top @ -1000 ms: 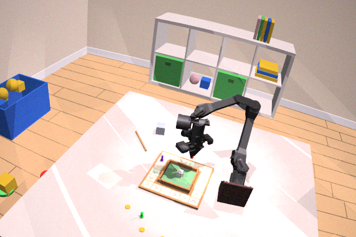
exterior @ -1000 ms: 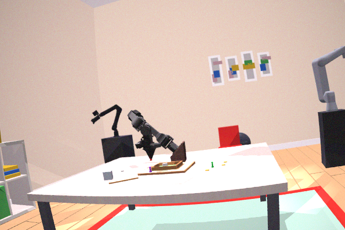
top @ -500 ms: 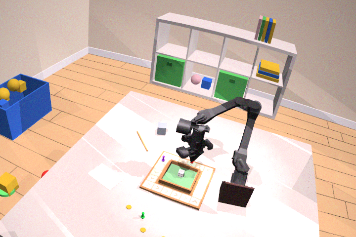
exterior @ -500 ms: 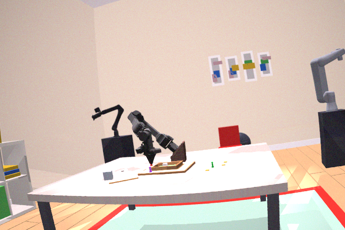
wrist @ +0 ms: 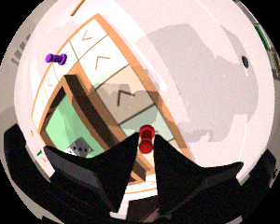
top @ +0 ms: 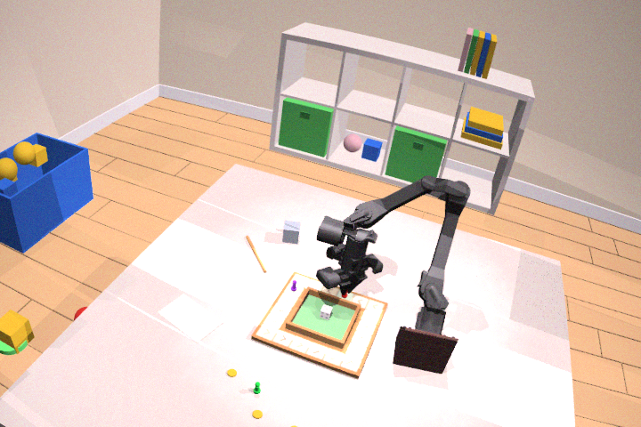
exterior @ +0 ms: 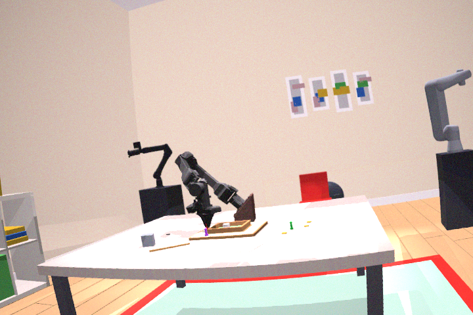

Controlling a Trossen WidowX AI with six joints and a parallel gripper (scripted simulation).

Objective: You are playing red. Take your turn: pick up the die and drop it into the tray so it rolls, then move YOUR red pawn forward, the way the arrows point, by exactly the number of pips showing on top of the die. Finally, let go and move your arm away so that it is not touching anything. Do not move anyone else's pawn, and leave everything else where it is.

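Right now the red pawn is right at my gripper tip. Also, from my gripper tip: purple pawn (13 cm ahead, 5 cm to the left); then green tray (11 cm to the left, 2 cm below, 1 cm ahead); then white die (10 cm to the left, 1 cm ahead).
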